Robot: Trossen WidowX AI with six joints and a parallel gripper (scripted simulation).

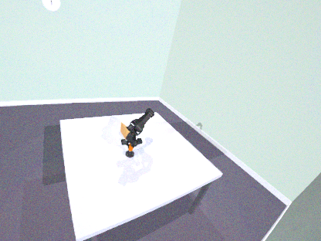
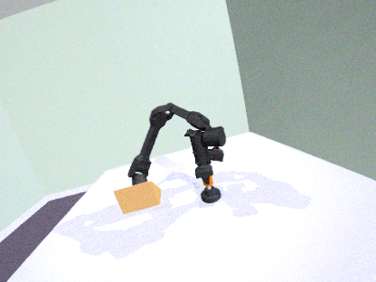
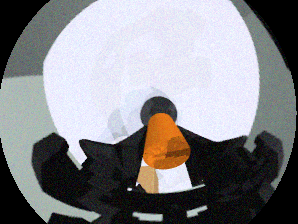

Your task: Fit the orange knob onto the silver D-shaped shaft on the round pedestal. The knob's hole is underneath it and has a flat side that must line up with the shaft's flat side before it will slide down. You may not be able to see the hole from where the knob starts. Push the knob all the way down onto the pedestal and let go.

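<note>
My gripper tip is now 3 cm below the orange knob. The rest, counted from my gripper tip: round dark pedestal 4 cm below.
</note>
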